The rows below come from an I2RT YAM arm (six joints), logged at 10 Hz.
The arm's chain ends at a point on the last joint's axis. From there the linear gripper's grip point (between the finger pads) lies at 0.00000 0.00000 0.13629 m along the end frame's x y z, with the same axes.
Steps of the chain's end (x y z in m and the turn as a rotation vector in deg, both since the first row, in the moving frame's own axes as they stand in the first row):
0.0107 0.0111 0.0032 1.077 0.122 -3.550
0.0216 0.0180 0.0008 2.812 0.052 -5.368
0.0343 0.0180 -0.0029 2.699 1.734 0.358
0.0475 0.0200 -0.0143 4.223 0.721 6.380
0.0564 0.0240 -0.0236 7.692 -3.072 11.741
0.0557 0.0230 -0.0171 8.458 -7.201 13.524
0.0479 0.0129 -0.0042 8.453 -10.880 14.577
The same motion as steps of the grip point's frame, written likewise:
0.0109 0.0085 0.0032 1.077 0.122 -3.550
0.0214 0.0113 0.0006 2.812 0.052 -5.368
0.0384 0.0116 -0.0031 2.699 1.734 0.358
0.0498 0.0101 -0.0147 4.223 0.721 6.380
0.0510 0.0051 -0.0250 7.692 -3.072 11.741
0.0412 0.0012 -0.0196 8.458 -7.201 13.524
0.0251 -0.0101 -0.0081 8.453 -10.880 14.577

